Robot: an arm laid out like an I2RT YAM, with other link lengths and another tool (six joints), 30 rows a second.
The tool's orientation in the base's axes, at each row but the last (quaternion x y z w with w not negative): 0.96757 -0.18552 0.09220 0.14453; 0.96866 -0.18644 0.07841 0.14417; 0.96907 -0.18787 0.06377 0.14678; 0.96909 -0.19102 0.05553 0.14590
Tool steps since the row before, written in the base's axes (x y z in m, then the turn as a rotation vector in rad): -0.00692 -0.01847 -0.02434 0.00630 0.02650 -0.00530; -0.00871 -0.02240 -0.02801 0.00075 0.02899 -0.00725; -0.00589 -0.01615 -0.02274 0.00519 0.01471 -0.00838; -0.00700 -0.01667 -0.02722 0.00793 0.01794 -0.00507
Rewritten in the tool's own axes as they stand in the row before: -0.00584 0.01312 0.02784 -0.00428 -0.02730 -0.00254; -0.00617 0.01625 0.03256 -0.01062 -0.02787 -0.00201; -0.00391 0.01064 0.02615 -0.00180 -0.01721 0.00377; -0.00499 0.01033 0.03060 0.00012 -0.02026 -0.00022
